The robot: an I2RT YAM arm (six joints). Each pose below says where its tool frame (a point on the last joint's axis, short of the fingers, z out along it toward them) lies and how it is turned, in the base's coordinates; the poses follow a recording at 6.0 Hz.
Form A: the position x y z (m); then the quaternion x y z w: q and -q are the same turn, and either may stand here.
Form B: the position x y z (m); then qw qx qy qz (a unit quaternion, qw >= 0). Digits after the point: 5 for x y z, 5 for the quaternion.
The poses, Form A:
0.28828 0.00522 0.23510 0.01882 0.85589 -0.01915 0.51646
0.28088 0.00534 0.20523 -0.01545 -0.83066 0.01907 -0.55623
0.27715 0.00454 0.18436 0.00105 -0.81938 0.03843 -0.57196
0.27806 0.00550 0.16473 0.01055 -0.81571 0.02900 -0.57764
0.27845 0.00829 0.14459 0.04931 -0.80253 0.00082 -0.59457
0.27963 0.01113 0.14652 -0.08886 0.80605 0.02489 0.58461
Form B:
0.28828 0.00522 0.23510 0.51646 0.01882 0.85589 -0.01915
0.28088 0.00534 0.20523 0.55623 0.01545 0.83066 -0.01907
0.27715 0.00454 0.18436 0.57196 -0.00105 0.81938 -0.03843
0.27806 0.00550 0.16473 0.57764 -0.01055 0.81571 -0.02900
0.27845 0.00829 0.14459 0.59457 -0.04931 0.80253 -0.00082
0.27963 0.01113 0.14652 0.58461 -0.08886 0.80605 0.02489

